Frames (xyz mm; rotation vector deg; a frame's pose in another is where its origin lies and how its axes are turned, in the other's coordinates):
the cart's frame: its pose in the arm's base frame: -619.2 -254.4 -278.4 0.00 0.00 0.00
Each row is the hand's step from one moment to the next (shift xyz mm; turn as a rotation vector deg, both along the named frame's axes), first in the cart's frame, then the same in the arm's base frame.
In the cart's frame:
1: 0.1 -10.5 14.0 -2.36 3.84 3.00
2: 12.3 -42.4 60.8 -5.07 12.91 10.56
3: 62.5 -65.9 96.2 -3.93 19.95 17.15
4: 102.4 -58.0 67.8 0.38 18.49 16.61
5: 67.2 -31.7 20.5 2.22 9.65 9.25
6: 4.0 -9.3 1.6 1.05 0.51 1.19
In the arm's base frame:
1: 0.1 -10.5 14.0 -2.36 3.84 3.00
2: 12.3 -42.4 60.8 -5.07 12.91 10.56
3: 62.5 -65.9 96.2 -3.93 19.95 17.15
4: 102.4 -58.0 67.8 0.38 18.49 16.61
5: 67.2 -31.7 20.5 2.22 9.65 9.25
6: 4.0 -9.3 1.6 1.05 0.51 1.19

